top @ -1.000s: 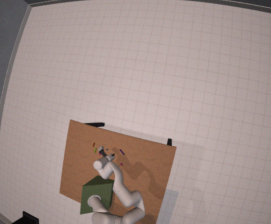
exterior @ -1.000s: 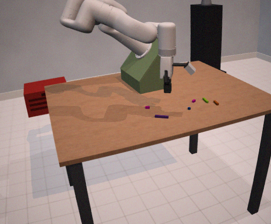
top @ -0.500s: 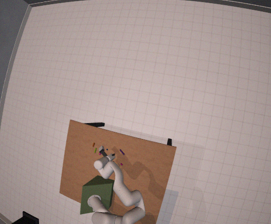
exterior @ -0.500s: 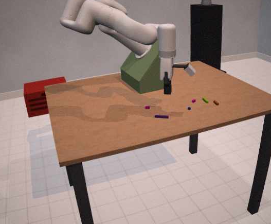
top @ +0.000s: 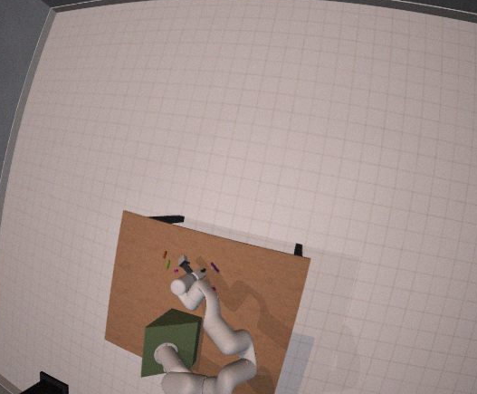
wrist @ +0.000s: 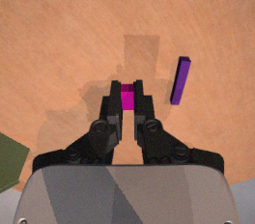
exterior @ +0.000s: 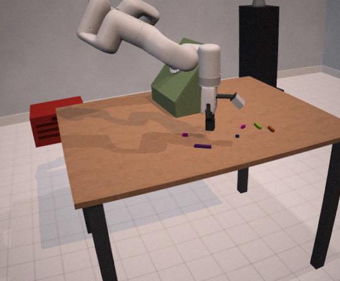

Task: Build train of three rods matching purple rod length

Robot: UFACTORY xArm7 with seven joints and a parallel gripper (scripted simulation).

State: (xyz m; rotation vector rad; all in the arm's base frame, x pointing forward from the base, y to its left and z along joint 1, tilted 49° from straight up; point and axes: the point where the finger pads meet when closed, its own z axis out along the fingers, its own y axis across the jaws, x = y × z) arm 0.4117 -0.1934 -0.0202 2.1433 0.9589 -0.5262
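The purple rod is 6 cm below my hand, 5 cm to the right of it and 3 cm ahead of it. Also, from my hand: blue rod: 10 cm to the left, 6 cm below, 3 cm ahead; orange rod: 25 cm to the left, 6 cm below, 5 cm ahead; lime rod: 23 cm to the left, 6 cm below.
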